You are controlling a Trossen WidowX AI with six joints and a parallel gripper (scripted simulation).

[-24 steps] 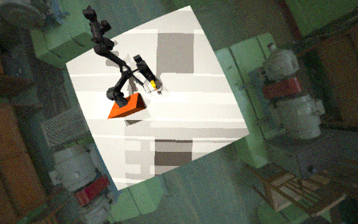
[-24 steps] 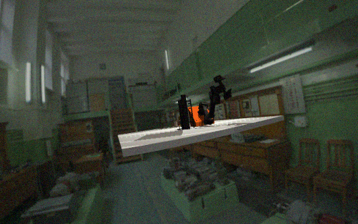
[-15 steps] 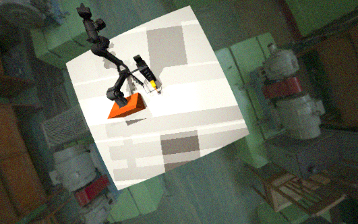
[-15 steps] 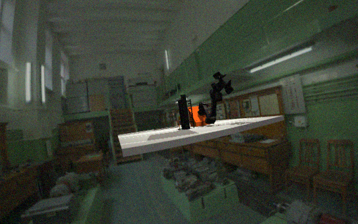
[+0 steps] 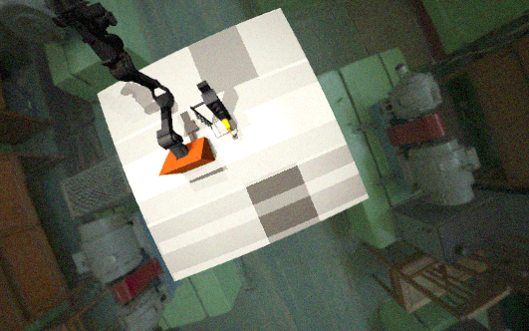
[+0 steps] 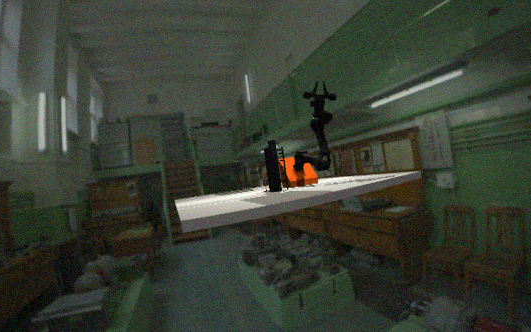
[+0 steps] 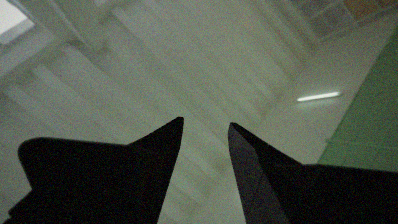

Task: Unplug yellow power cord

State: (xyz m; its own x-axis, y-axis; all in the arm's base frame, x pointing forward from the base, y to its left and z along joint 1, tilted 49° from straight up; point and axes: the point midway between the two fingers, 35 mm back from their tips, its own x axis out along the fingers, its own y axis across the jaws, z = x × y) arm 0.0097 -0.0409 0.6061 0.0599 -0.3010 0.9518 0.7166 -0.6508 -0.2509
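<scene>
Right now the yellow plug is 200 mm ahead of my gripper tip, 390 mm to the right of it and 470 mm below it.
</scene>
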